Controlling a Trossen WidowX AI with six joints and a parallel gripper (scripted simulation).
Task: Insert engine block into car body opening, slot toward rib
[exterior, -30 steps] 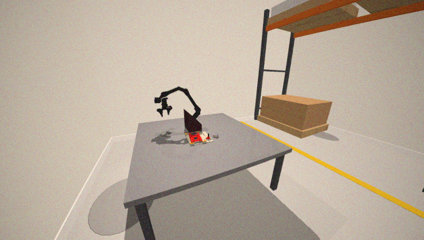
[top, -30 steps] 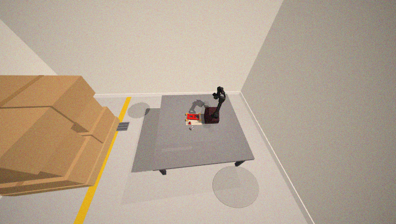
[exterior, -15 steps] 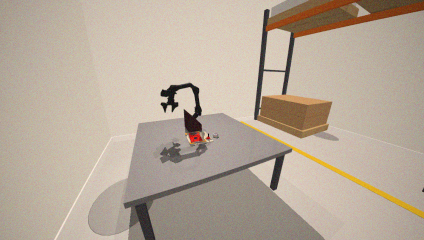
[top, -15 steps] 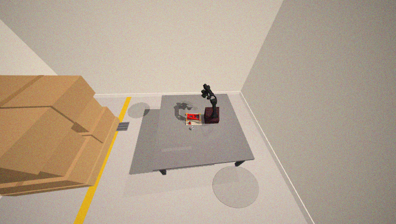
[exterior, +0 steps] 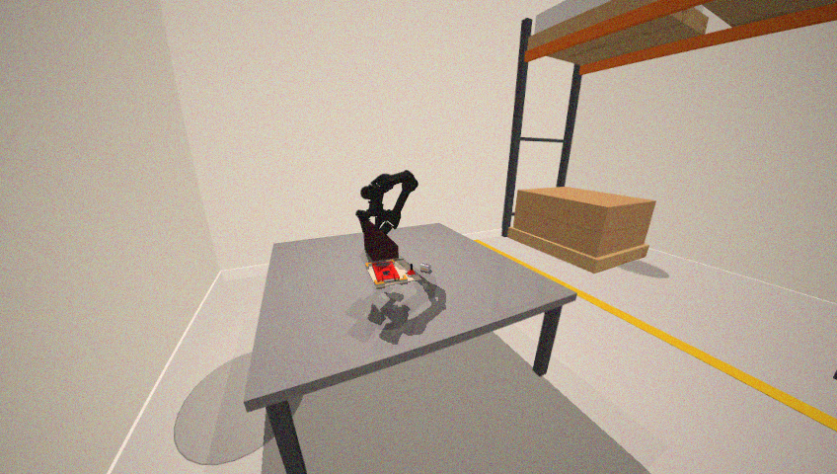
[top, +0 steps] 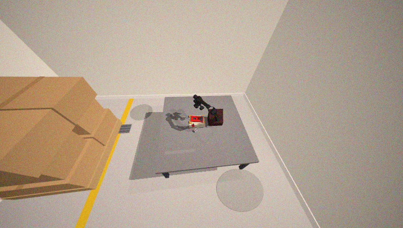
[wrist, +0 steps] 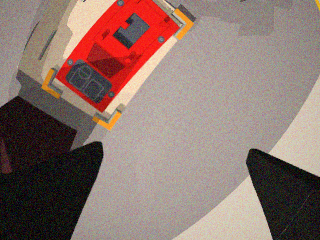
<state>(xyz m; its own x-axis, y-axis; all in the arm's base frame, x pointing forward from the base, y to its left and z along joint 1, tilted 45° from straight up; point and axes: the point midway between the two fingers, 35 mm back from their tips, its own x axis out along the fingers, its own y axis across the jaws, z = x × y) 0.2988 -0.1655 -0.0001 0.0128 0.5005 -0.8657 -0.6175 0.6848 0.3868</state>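
My gripper tip is 30 mm short of the engine block, 280 mm to the right of it and 220 mm above it.
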